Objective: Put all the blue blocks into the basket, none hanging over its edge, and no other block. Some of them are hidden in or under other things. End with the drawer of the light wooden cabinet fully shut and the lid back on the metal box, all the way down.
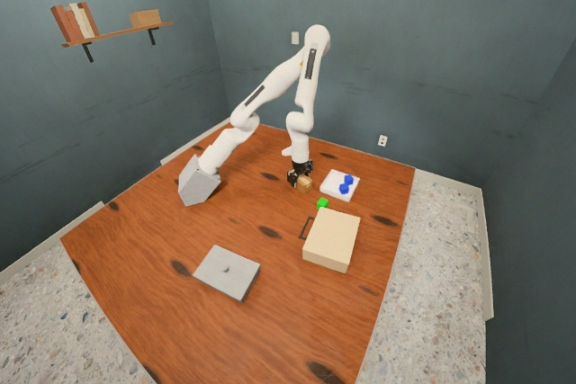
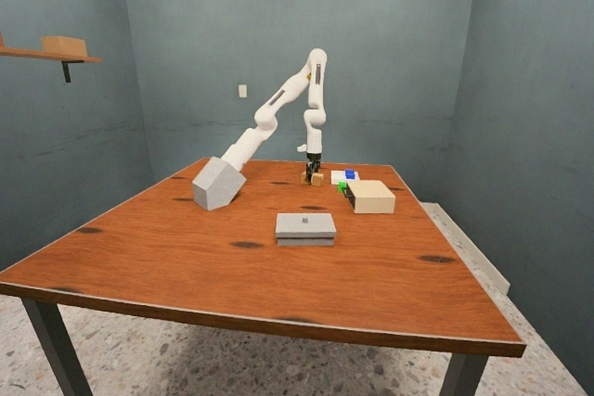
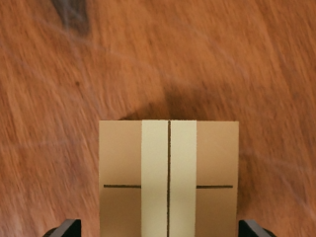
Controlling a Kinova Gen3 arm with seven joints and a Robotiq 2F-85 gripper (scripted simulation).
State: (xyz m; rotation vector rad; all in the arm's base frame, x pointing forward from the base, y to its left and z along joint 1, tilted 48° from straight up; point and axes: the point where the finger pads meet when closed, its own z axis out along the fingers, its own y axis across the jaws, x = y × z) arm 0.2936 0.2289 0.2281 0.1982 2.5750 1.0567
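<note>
My gripper is now 10 mm past the small box. From my hand the other things lie so: white basket 130 mm ahead, 130 mm to the left, 20 mm below; green block 160 mm ahead, 20 mm to the right, 20 mm below; red block 20 mm ahead, 20 mm below.
</note>
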